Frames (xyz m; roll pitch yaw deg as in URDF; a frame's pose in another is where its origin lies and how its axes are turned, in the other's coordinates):
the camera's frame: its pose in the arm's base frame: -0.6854 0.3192 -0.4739 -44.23 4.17 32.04
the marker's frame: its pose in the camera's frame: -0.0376 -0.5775 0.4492 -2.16 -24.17 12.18
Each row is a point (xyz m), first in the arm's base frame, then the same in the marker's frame.
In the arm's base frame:
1: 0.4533 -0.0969 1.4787
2: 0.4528 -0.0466 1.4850
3: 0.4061 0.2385 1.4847
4: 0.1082 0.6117 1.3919
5: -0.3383 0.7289 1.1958
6: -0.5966 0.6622 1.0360
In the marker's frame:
1: 0.4096 -1.6101 0.1037
2: 0.4520 -1.5918 0.1246
3: 0.6654 -1.4385 0.2445
4: 0.8085 -1.0390 0.4824
5: 0.6475 -0.5972 0.6569
6: 0.4374 -0.3692 0.6816

